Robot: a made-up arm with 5 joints. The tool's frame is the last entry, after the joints. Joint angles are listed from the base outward. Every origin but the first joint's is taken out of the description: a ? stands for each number. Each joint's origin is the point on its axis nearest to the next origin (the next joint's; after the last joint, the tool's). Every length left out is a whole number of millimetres.
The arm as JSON. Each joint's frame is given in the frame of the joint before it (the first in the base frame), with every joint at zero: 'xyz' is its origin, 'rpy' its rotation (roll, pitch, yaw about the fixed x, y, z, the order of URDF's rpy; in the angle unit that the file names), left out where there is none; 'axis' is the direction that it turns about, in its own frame. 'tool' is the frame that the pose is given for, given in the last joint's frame.
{
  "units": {
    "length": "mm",
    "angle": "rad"
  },
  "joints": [
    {
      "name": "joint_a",
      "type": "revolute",
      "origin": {
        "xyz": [
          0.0,
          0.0,
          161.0
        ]
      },
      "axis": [
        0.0,
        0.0,
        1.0
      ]
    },
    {
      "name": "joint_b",
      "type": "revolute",
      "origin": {
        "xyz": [
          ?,
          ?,
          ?
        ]
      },
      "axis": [
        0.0,
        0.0,
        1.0
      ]
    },
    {
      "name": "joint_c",
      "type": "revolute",
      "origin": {
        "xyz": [
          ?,
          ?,
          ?
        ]
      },
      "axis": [
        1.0,
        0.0,
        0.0
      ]
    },
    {
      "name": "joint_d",
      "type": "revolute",
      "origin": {
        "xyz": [
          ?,
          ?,
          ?
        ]
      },
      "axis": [
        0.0,
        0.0,
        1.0
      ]
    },
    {
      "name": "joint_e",
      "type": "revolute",
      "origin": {
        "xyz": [
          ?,
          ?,
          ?
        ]
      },
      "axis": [
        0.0,
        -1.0,
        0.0
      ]
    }
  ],
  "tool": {
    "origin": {
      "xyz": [
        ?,
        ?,
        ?
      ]
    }
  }
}
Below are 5 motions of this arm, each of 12 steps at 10 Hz.
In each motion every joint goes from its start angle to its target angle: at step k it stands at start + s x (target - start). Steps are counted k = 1, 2, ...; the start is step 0. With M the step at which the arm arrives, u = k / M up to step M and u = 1 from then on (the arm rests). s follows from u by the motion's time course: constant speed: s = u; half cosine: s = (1 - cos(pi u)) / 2; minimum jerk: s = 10 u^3 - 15 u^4 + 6 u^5.
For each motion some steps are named. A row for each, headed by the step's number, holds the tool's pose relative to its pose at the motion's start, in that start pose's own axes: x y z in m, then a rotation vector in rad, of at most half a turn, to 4 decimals.
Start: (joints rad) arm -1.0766 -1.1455 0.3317 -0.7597 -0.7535
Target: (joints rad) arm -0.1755 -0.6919 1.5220 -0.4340 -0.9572
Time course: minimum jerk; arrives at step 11
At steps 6, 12:
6: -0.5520 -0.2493 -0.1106 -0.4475 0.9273 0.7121
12: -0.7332 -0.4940 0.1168 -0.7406 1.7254 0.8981

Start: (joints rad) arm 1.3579 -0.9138 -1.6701 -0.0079 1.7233
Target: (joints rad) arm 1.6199 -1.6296 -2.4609 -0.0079 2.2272
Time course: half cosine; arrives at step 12
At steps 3, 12:
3: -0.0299 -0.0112 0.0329 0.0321 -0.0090 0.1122
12: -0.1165 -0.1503 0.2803 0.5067 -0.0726 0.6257

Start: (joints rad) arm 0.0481 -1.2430 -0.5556 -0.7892 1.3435
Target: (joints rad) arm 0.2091 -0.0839 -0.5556 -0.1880 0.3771
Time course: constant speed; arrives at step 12
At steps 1, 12:
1: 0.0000 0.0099 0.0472 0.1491 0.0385 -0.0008
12: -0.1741 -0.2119 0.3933 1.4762 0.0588 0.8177

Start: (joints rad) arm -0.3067 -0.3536 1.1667 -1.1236 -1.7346
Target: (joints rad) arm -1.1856 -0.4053 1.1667 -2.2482 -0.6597
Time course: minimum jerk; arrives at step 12
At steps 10, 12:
10: -0.5836 -0.1912 0.6256 1.6398 -0.7053 0.3696
12: -0.5945 -0.2191 0.6346 1.7022 -0.6934 0.3561

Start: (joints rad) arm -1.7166 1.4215 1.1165 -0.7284 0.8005
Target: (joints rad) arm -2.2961 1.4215 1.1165 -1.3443 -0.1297
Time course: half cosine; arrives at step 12
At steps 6, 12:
6: 0.1618 -0.0666 -0.0525 -0.0625 0.2896 -0.4754
12: 0.3007 -0.1816 -0.0471 0.1557 0.5826 -0.9718

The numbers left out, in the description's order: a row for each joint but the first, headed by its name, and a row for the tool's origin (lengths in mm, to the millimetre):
joint_b: 169.0 82.0 0.0
joint_c: 94.0 -47.0 0.0
joint_d: 0.0 -39.0 -188.0
joint_e: -120.0 377.0 0.0
tool: 95.0 0.0 -84.0

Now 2 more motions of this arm.
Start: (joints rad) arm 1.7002 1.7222 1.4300 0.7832 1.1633
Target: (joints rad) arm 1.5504 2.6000 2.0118 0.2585 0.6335
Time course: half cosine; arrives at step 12
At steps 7, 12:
7: 0.1618 0.0285 -0.0767 0.0202 0.4888 -0.6634
12: 0.2249 0.0025 -0.1442 0.0693 0.8412 -1.0724

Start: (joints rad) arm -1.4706 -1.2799 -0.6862 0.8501 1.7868
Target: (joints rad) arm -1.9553 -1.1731 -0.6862 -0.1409 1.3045
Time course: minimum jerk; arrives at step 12
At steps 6, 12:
6: -0.0659 -0.0760 -0.2534 -0.6476 0.3330 -0.0076
12: -0.1701 -0.2913 -0.3868 -1.2996 0.6529 -0.1232

